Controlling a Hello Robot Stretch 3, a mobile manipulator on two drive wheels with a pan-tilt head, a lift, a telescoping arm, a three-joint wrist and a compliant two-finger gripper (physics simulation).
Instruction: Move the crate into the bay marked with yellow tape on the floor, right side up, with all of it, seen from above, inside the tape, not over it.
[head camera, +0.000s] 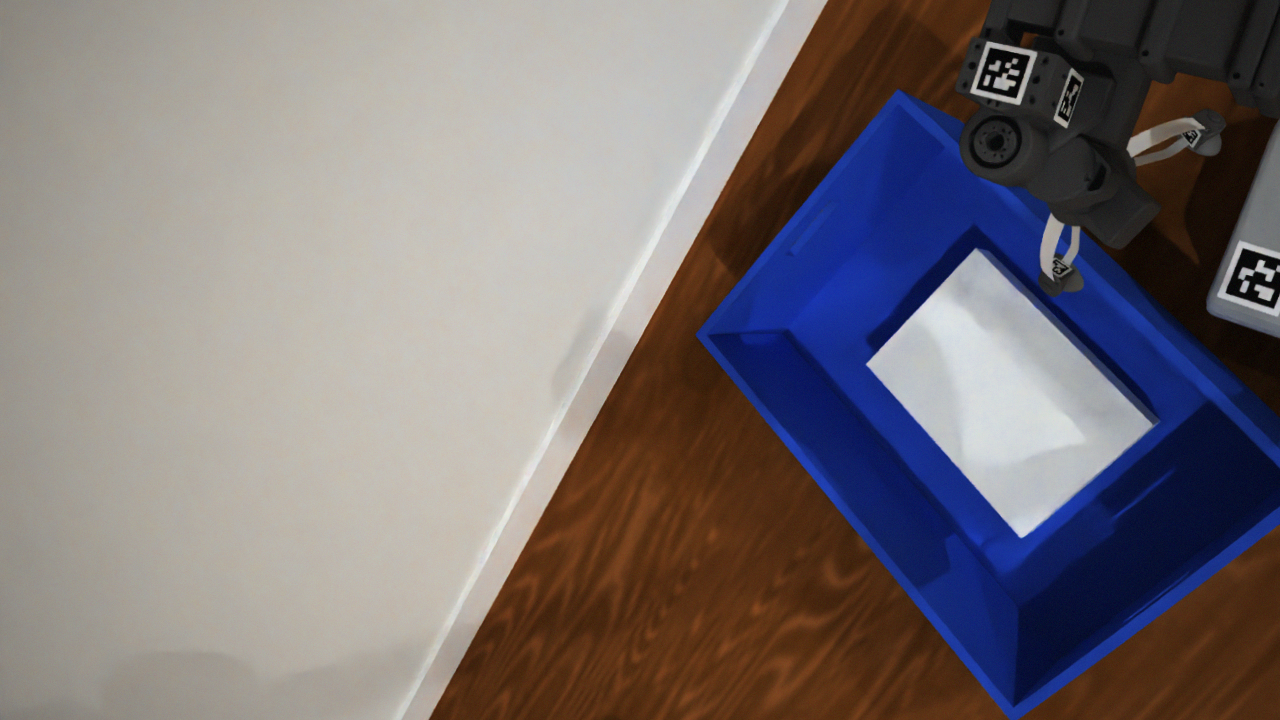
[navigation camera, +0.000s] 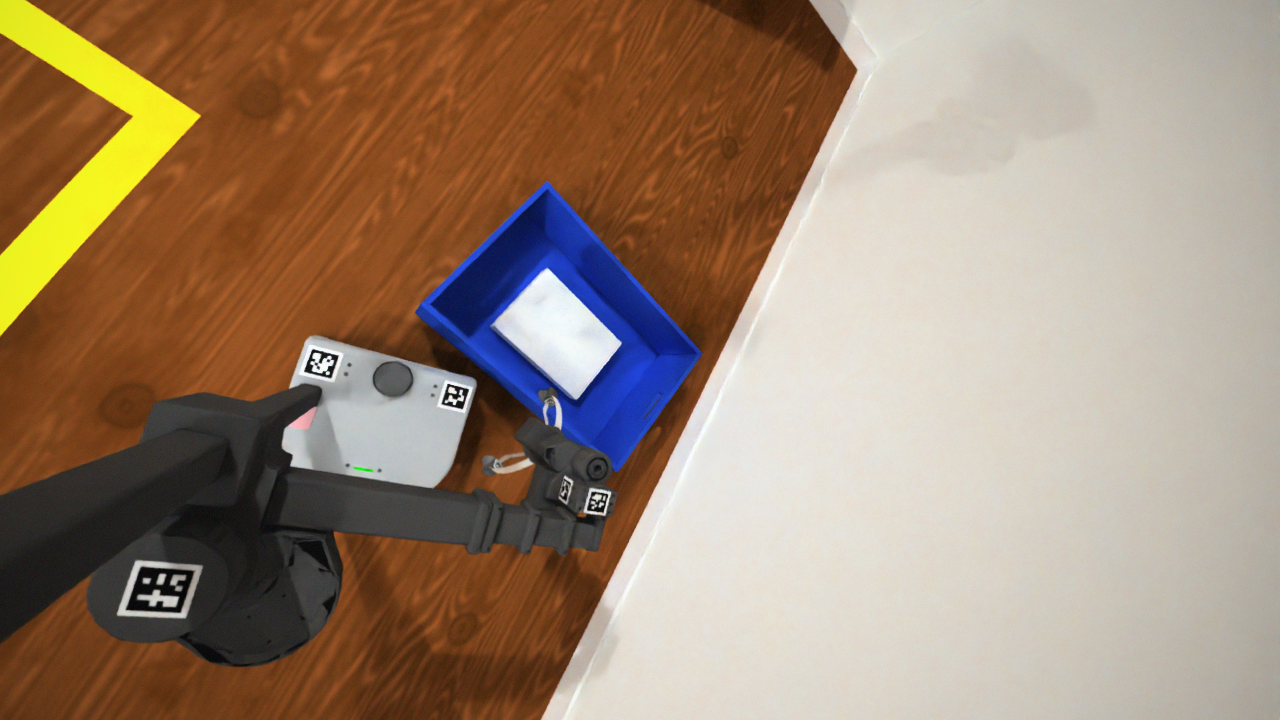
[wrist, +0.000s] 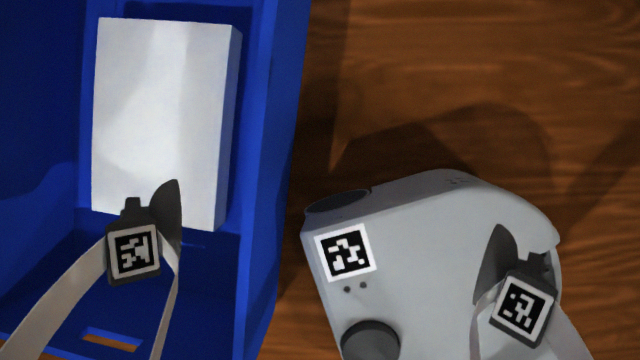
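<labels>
You'd find my gripper in the head camera view (1133, 209), and it's in the wrist view and the navigation camera view as well. On my gripper, (navigation camera: 552, 401) and (wrist: 130, 249) are the same spot. There's a blue crate too, in the head camera view (1026, 616), and again in the wrist view and the navigation camera view. For the blue crate, (wrist: 227, 279) and (navigation camera: 455, 301) are the same spot.
</labels>
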